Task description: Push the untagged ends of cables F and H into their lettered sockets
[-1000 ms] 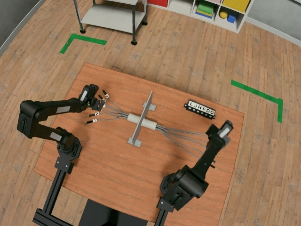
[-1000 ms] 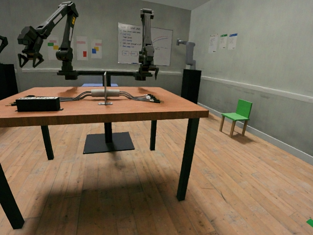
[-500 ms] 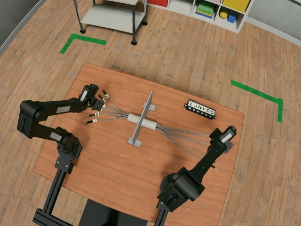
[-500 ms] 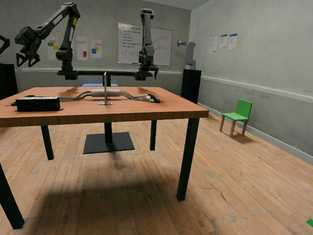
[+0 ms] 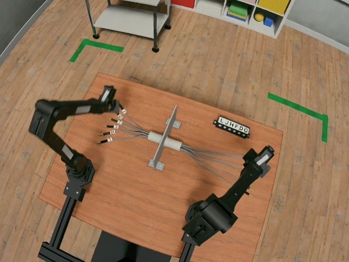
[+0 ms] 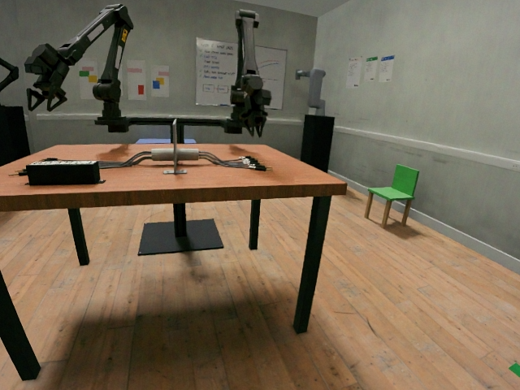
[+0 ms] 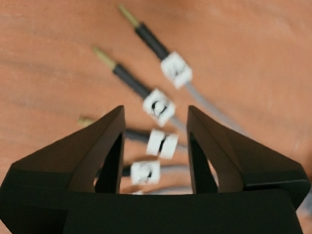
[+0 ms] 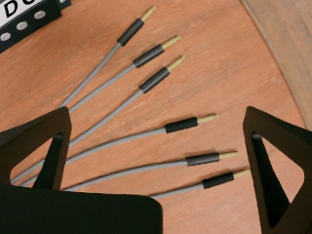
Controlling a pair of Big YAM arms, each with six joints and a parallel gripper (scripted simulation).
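Right now the cable end tagged F is 120 mm below my left hand, 60 mm ahead of it and 10 mm to the left of it.
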